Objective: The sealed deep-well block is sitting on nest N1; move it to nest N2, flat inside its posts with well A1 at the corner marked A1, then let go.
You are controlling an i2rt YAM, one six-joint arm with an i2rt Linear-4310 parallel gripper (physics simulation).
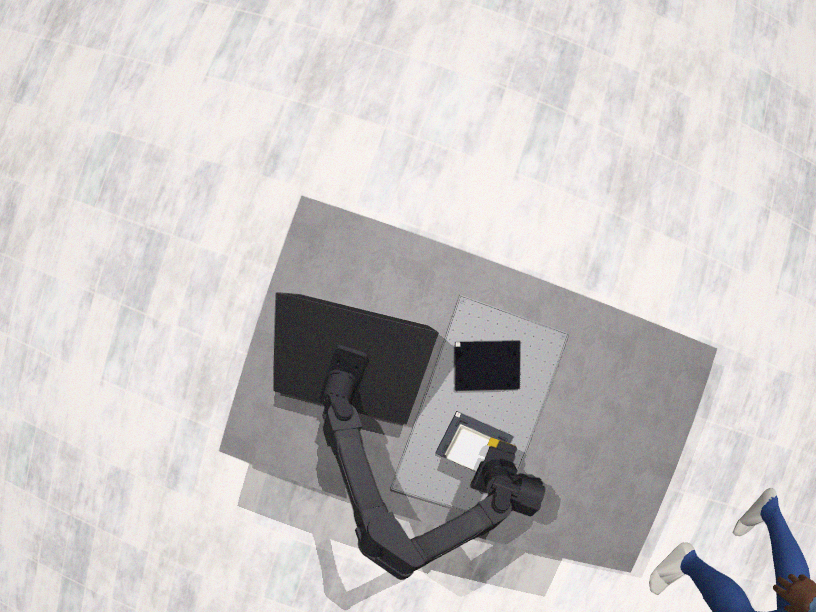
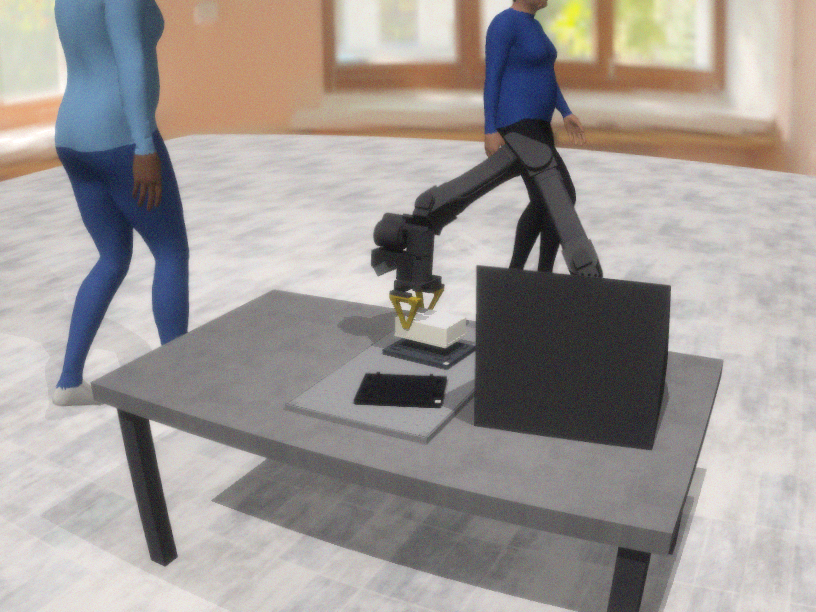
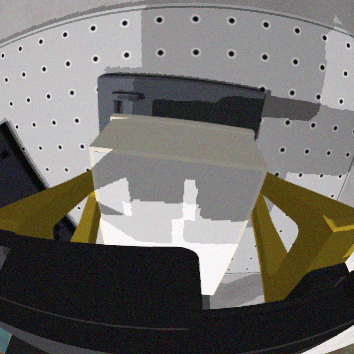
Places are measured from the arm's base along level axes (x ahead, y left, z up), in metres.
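Pixels of known places: gripper, fingertip midpoint: (image 1: pixel 490 456) (image 2: pixel 415 323) (image 3: pixel 174 174); arm's base, link origin: (image 1: pixel 342 376) (image 2: pixel 585 325).
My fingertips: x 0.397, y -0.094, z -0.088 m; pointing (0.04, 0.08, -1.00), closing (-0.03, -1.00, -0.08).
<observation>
Ahead of a thing's pixels: the offset from my fingertips to its top centre. Level surfaces: height alone.
The sealed deep-well block @(dx -0.038, dy +0.004, dz +0.022 m) (image 1: pixel 466 446) (image 2: pixel 436 327) (image 3: pixel 175 182) is a white box with a pale top. My gripper (image 1: pixel 488 453) (image 2: pixel 417 307) (image 3: pixel 174 174) is shut on its two sides with yellow fingers. The block hangs a little above nest N1 @(dx -0.036, dy +0.008, dz -0.041 m) (image 1: pixel 475 423) (image 2: pixel 428 353) (image 3: pixel 175 91), a dark grey frame. Nest N2 @(dx -0.072, dy +0.210, dz -0.037 m) (image 1: pixel 487 366) (image 2: pixel 401 390) (image 3: pixel 14 168) is a black square further along the perforated plate @(dx -0.047, dy +0.089, dz -0.058 m) (image 1: pixel 514 322) (image 2: pixel 368 415) (image 3: pixel 211 35) and is empty. A small white mark @(dx -0.161, dy +0.237, dz -0.047 m) (image 1: pixel 458 344) sits at one corner of N2.
A tall black box (image 1: pixel 349 349) (image 2: pixel 570 355) stands on the grey table @(dz -0.072 m) (image 1: pixel 625 395) (image 2: pixel 217 355) beside the plate, at the arm's base. A person in light blue (image 2: pixel 112 164) stands near the table's left end. Another in dark blue (image 2: pixel 523 85) (image 1: pixel 725 583) walks behind the arm.
</observation>
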